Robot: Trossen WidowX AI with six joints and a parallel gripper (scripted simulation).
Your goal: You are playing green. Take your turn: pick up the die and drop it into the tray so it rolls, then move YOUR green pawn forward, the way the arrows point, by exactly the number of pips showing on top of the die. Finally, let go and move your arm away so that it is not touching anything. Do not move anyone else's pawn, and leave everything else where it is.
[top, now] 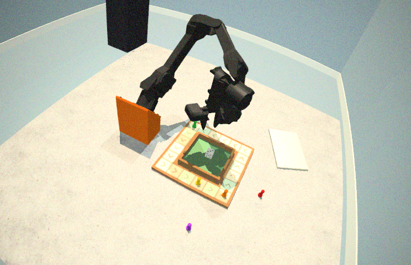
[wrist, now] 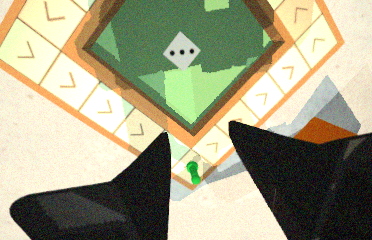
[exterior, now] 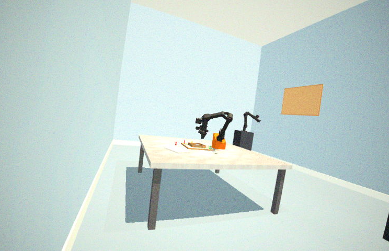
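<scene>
Now: the green pawn 8 cm behind my gripper tip, 6 cm to the left of it and 7 cm below it. The rest, counted from my gripper tip: orange pawn: 16 cm ahead, 15 cm to the right, 7 cm below; then yellow pawn: 7 cm ahead, 16 cm to the right, 7 cm below; then white die: 4 cm ahead, 3 cm to the right, 8 cm below.
</scene>
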